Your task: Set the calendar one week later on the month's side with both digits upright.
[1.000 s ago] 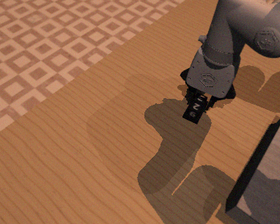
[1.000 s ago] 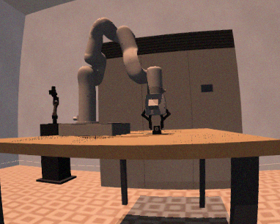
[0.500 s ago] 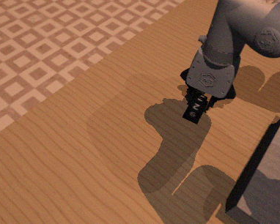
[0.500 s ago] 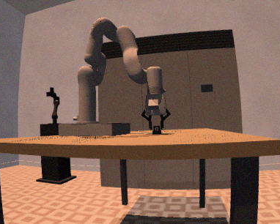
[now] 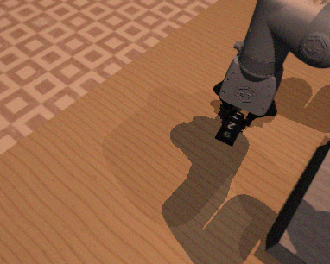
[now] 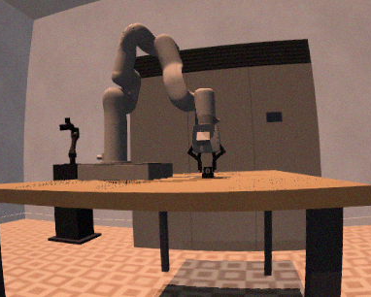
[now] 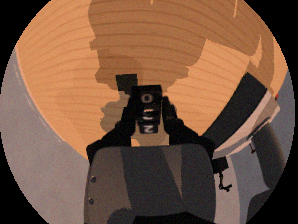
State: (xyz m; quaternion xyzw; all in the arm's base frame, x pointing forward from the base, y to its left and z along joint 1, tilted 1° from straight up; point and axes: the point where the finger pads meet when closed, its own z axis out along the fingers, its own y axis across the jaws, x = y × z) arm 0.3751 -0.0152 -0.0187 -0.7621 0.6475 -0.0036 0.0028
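My gripper is now 1 cm above the black cube. Also, from my hand: black digit cube (3 cm to the left, 1 cm below).
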